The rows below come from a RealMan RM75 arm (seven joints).
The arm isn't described. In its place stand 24 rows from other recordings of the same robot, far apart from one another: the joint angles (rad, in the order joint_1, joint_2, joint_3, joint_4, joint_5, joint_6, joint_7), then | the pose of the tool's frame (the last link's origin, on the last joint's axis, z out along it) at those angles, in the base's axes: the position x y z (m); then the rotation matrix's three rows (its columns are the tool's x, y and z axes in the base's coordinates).
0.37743, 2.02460, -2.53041, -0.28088, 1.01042, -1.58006, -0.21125 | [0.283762, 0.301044, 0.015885], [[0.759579, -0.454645, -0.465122], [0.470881, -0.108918, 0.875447], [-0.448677, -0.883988, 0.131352]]
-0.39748, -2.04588, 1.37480, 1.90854, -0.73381, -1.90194, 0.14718 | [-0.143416, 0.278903, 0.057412], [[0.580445, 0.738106, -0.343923], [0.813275, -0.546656, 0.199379], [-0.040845, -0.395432, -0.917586]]
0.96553, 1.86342, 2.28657, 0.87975, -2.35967, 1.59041, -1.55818 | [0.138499, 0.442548, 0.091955], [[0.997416, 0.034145, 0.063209], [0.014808, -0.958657, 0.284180], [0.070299, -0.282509, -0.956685]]
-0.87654, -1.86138, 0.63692, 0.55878, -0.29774, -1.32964, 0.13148 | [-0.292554, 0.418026, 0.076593], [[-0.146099, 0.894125, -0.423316], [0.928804, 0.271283, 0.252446], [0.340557, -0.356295, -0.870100]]
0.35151, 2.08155, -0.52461, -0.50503, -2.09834, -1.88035, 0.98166 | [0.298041, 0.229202, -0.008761], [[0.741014, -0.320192, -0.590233], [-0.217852, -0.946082, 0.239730], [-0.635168, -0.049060, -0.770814]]
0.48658, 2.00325, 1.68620, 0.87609, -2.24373, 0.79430, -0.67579 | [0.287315, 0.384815, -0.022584], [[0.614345, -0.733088, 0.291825], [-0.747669, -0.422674, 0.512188], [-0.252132, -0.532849, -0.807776]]
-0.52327, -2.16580, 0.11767, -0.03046, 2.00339, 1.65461, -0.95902 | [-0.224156, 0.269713, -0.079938], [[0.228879, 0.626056, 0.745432], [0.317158, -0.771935, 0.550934], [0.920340, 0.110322, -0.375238]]
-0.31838, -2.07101, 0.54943, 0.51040, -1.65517, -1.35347, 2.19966 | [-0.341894, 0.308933, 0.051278], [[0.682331, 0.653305, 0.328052], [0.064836, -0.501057, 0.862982], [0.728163, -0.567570, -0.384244]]
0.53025, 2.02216, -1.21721, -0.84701, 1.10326, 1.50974, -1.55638 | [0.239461, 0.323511, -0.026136], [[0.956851, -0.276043, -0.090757], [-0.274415, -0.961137, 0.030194], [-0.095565, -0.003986, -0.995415]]
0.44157, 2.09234, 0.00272, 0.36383, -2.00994, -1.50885, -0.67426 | [0.227597, 0.251879, -0.094890], [[0.761936, 0.028673, -0.647018], [0.604539, -0.389892, 0.694634], [-0.232350, -0.920414, -0.314406]]
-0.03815, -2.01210, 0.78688, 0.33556, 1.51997, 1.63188, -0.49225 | [-0.373611, 0.167527, 0.005826], [[0.822389, 0.416387, 0.387685], [0.022416, -0.704618, 0.709233], [0.568484, -0.574574, -0.588804]]
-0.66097, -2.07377, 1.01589, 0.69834, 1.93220, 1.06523, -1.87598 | [-0.221999, 0.408212, -0.020469], [[0.696976, 0.699205, 0.159177], [0.552389, -0.665042, 0.502578], [0.457264, -0.262358, -0.849752]]
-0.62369, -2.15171, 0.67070, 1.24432, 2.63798, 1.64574, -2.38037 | [-0.244931, 0.356704, 0.060726], [[0.500114, 0.843356, -0.196561], [0.842175, -0.420849, 0.337086], [0.201561, -0.334120, -0.920726]]
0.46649, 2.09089, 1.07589, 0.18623, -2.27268, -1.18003, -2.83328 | [0.324803, 0.349177, 0.014458], [[-0.490276, 0.868812, -0.069242], [-0.153517, -0.007880, 0.988115], [0.857941, 0.495079, 0.137241]]
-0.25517, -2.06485, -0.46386, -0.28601, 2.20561, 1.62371, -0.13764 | [-0.287944, 0.246355, -0.025326], [[0.558130, 0.668523, 0.491495], [-0.301197, -0.388704, 0.870741], [0.773156, -0.634024, -0.015591]]
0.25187, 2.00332, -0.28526, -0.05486, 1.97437, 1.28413, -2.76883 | [0.419393, 0.253522, 0.056216], [[0.716304, -0.696435, 0.043440], [-0.026873, 0.034676, 0.999037], [-0.697270, -0.716782, 0.006123]]
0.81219, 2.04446, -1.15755, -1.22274, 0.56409, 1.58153, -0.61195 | [0.142502, 0.400915, 0.031571], [[0.754840, -0.563743, 0.335276], [-0.650139, -0.710718, 0.268701], [0.086809, -0.420802, -0.902989]]
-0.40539, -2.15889, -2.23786, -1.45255, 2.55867, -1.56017, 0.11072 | [-0.256081, 0.330721, 0.067421], [[0.013398, 0.960049, -0.279510], [0.903184, 0.108325, 0.415360], [0.429043, -0.258014, -0.865650]]
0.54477, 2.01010, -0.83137, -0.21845, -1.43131, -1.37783, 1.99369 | [0.278185, 0.339893, -0.015709], [[-0.149209, -0.851508, -0.502664], [-0.756897, -0.228758, 0.612190], [-0.636273, 0.471809, -0.610371]]
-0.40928, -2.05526, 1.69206, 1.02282, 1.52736, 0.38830, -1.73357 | [-0.199450, 0.397720, -0.040422], [[0.831553, 0.542568, 0.118909], [0.273415, -0.586185, 0.762648], [0.483491, -0.601671, -0.635790]]
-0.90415, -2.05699, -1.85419, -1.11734, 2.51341, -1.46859, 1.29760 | [-0.106994, 0.408836, -0.007875], [[0.940216, -0.151322, -0.305115], [-0.075300, -0.966065, 0.247080], [-0.332149, -0.209334, -0.919704]]
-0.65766, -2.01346, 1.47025, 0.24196, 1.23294, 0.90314, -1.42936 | [-0.279783, 0.365486, -0.075835], [[0.665433, 0.733146, 0.140343], [0.596876, -0.635503, 0.489769], [0.448261, -0.242141, -0.860482]]
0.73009, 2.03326, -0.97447, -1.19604, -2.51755, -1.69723, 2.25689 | [0.185565, 0.380132, 0.053416], [[0.790443, -0.562406, 0.242692], [-0.607783, -0.769384, 0.196593], [0.076158, -0.302899, -0.949975]]
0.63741, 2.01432, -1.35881, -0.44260, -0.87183, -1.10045, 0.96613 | [0.197230, 0.405984, -0.011096], [[0.681730, -0.471597, -0.559322], [-0.018701, -0.775497, 0.631074], [-0.731365, -0.419762, -0.537499]]
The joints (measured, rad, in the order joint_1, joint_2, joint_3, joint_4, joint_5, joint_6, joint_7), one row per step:
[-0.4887 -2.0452 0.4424 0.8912 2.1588 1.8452 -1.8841]
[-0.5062 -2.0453 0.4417 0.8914 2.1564 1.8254 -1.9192]
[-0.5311 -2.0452 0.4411 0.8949 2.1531 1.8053 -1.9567]
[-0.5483 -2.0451 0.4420 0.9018 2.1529 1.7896 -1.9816]
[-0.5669 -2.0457 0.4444 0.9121 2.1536 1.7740 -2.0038]
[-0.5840 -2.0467 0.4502 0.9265 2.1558 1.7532 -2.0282]
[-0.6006 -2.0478 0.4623 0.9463 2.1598 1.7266 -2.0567]
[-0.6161 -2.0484 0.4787 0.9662 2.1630 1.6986 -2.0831]
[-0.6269 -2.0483 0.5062 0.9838 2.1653 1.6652 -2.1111]
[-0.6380 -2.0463 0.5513 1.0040 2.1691 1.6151 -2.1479]
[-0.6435 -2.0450 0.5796 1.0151 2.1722 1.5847 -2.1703]
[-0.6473 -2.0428 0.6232 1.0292 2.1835 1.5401 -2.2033]
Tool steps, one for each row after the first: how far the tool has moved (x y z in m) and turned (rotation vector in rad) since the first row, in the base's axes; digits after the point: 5 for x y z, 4 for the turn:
[0.00413 0.00735 0.00059 0.0040 -0.0065 0.0219]
[0.01100 0.01690 0.00196 0.0100 -0.0127 0.0369]
[0.01586 0.02376 0.00349 0.0169 -0.0114 0.0456]
[0.02165 0.03096 0.00516 0.0253 -0.0068 0.0488]
[0.02716 0.03839 0.00708 0.0370 0.0032 0.0551]
[0.03301 0.04647 0.00930 0.0511 0.0201 0.0633]
[0.03914 0.05439 0.01140 0.0662 0.0391 0.0684]
[0.04445 0.06170 0.01219 0.0782 0.0619 0.0765]
[0.05075 0.07115 0.01246 0.0945 0.0967 0.0881]
[0.05431 0.07644 0.01229 0.1041 0.1174 0.0956]
[0.05732 0.08285 0.01112 0.1149 0.1529 0.1115]

